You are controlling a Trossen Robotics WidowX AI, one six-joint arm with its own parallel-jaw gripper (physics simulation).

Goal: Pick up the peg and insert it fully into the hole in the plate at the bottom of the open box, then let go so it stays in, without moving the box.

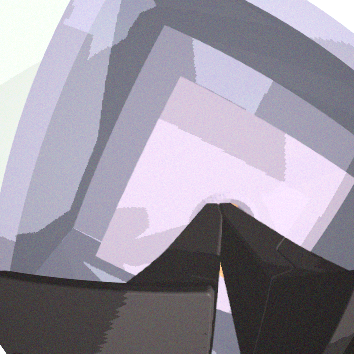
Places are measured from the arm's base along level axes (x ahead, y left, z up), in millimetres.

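Where they show: gripper, fingertip midpoint: (217,215).
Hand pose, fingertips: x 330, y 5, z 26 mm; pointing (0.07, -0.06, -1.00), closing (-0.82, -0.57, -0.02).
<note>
After its pixels a point has its place.
My gripper (217,215) {x 330, y 5, z 26 mm} is shut with nothing between its fingers. Its dark fingertips point down into the open box, over the middle of the plate. The pale pink plate (185,165) {x 346, y 1, z 4 mm} lies at the bottom of the box. A round grey-lilac rim (220,196) {x 328, y 3, z 7 mm} around the hole shows in part just past the fingertips. The orange peg (221,271) {x 318, y 19, z 34 mm} is mostly hidden behind the fingers. A sliver of it shows in the gap between them, and a tiny bit shows beside the tips at the rim. The fingers hide how deep the peg sits.
The grey-lilac walls of the box (55,130) {x 389, y 7, z 37 mm} rise around the plate at the left, top and right, close around the gripper. Shadows fall on the plate and the walls. A pale green-white surface (20,45) {x 477, y 5, z -53 mm} shows outside the box at the upper left.
</note>
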